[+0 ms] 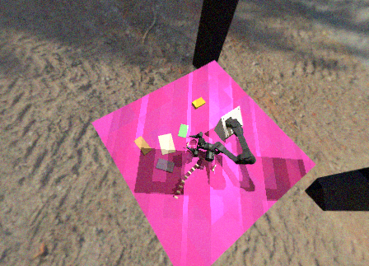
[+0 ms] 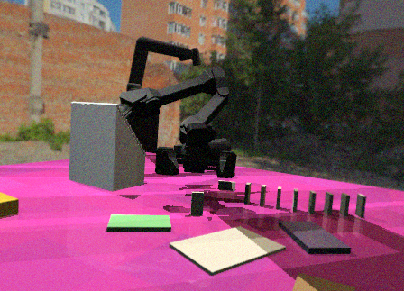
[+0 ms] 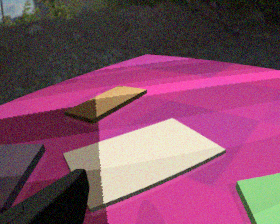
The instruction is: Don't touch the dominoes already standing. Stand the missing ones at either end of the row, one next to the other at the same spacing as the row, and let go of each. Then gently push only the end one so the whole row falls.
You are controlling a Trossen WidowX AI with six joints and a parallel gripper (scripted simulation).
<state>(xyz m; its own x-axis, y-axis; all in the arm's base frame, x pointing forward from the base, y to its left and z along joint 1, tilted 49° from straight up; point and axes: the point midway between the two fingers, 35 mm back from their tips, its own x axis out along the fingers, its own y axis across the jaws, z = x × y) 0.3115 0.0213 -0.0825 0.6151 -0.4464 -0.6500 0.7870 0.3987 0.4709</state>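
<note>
The green domino is 60 mm behind my gripper tip, 110 mm to the right of it and 90 mm below it. From my gripper tip the other things lie so: yellow domino (330 mm behind, 250 mm to the right, 80 mm below); then lilac block (220 mm ahead, 40 mm to the left, 90 mm below); then tan block (280 mm ahead, 200 mm to the right, 90 mm below).
</note>
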